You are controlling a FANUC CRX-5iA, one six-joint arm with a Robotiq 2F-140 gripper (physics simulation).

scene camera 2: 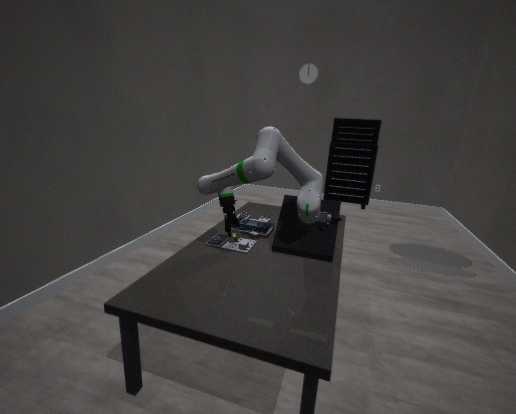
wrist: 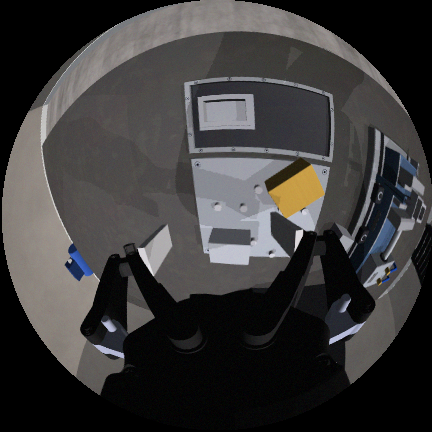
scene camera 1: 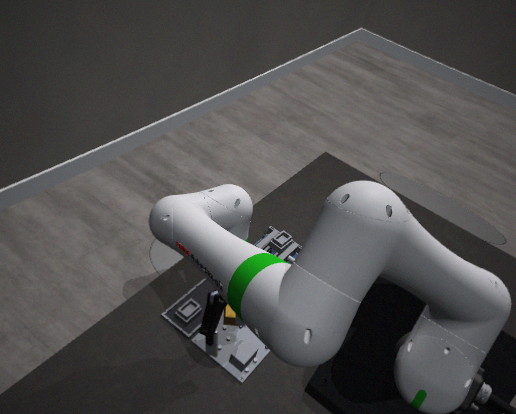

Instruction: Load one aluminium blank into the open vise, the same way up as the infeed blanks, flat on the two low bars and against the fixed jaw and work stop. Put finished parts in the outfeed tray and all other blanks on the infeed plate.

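Frame: origin at the arm's base, x left, y up, z ahead, level; millimetres.
Seen in the pictures: gripper, between the fingertips: [scene camera 2: 235, 240] [wrist: 219, 229] [scene camera 1: 226, 339]; arm's base, origin of its link: [scene camera 2: 309, 219].
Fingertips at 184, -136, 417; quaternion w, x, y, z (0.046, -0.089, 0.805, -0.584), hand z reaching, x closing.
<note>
Offsets run from my fingertips to a thing's top centre, as dx, dy, dz. "spot": to the spot under its first point. Level surfaces: height alone.
My gripper [scene camera 1: 218, 324] [scene camera 2: 233, 235] [wrist: 219, 229] is open and empty, low over the infeed plate {-54, -44, -8} [scene camera 1: 231, 369] [wrist: 212, 175]. In the wrist view its right finger is close to a gold block {-92, -8, +47} [scene camera 1: 230, 315] [scene camera 2: 235, 237] [wrist: 300, 192], which sits turned at an angle to the plate; whether they touch is unclear. A plain grey blank {-8, -8, -53} [scene camera 1: 244, 354] [scene camera 2: 243, 245] [wrist: 229, 254] stands on the same plate, between the fingers in the wrist view but lower. A pocketed grey part {-14, -11, +137} [scene camera 1: 188, 310] [wrist: 226, 112] lies in the outfeed tray {spot: +36, -42, +135} [scene camera 1: 175, 326] [wrist: 187, 117]. Another pocketed part {-350, +63, +70} [scene camera 1: 281, 246] shows at the vise {-331, +47, +5} [scene camera 2: 255, 226] [wrist: 376, 239], partly hidden by the arm.
Several small round pins stand on the infeed plate, one [wrist: 217, 206] left of the gold block. The black robot base plate [scene camera 2: 302, 250] lies to the right on the table {dy -53} [scene camera 2: 215, 295]. A black slatted panel [scene camera 2: 354, 162] stands behind. A blue object [wrist: 79, 262] shows at the wrist view's left.
</note>
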